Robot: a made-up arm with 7 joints.
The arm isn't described. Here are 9 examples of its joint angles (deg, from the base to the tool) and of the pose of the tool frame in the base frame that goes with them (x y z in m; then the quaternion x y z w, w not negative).
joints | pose
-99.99 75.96 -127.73 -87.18 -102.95 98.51 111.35 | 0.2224 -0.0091 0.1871 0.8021 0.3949 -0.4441 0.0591
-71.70 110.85 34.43 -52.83 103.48 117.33 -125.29 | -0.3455 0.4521 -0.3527 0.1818 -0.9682 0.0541 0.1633
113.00 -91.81 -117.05 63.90 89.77 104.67 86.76 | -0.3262 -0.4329 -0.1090 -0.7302 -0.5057 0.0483 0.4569
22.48 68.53 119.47 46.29 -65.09 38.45 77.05 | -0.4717 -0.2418 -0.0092 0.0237 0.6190 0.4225 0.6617
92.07 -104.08 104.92 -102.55 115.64 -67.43 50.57 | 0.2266 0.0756 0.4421 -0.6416 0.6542 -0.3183 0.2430
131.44 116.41 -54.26 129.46 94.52 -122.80 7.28 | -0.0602 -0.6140 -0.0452 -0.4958 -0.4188 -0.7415 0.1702
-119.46 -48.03 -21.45 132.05 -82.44 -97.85 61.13 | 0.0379 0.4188 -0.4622 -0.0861 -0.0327 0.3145 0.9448
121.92 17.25 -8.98 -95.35 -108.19 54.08 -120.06 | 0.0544 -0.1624 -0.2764 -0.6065 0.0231 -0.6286 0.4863
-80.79 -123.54 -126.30 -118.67 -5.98 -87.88 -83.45 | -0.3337 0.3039 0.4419 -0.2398 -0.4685 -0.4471 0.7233
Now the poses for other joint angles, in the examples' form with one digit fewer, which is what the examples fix.
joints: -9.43 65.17 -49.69 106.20 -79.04 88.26 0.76
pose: 0.135 0.434 0.426 -0.330 -0.162 0.841 0.397
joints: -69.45 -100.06 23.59 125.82 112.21 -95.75 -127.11
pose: 0.286 0.033 0.438 0.507 0.150 -0.135 0.838
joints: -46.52 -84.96 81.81 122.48 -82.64 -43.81 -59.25
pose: 0.725 0.131 0.159 0.773 0.272 0.447 0.360
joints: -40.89 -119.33 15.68 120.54 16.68 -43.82 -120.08
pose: 0.823 0.458 0.337 0.162 0.648 0.580 0.465
